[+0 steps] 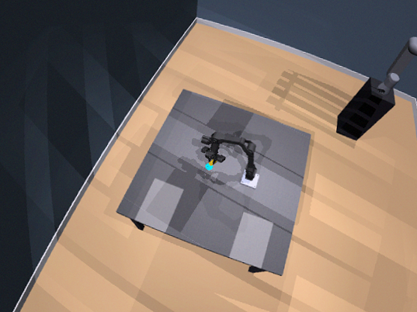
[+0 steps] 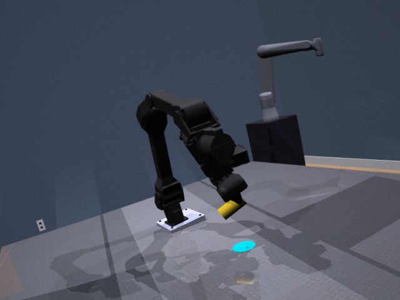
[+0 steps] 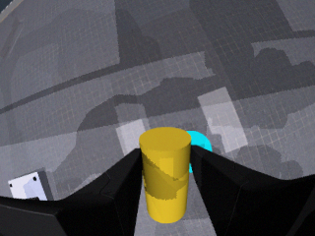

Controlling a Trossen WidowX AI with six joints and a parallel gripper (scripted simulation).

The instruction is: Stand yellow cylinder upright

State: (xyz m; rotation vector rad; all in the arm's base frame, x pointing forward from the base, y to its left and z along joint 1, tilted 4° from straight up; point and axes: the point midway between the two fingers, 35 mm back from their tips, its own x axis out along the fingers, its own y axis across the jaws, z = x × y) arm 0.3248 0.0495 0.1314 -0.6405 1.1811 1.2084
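Right now the cyan circle is 1 cm ahead of my gripper tip, 2 cm to the right of it and 12 cm below it. The rest, counted from my gripper tip: yellow tall cylinder: 1 cm behind, 2 cm to the right, 1 cm below.
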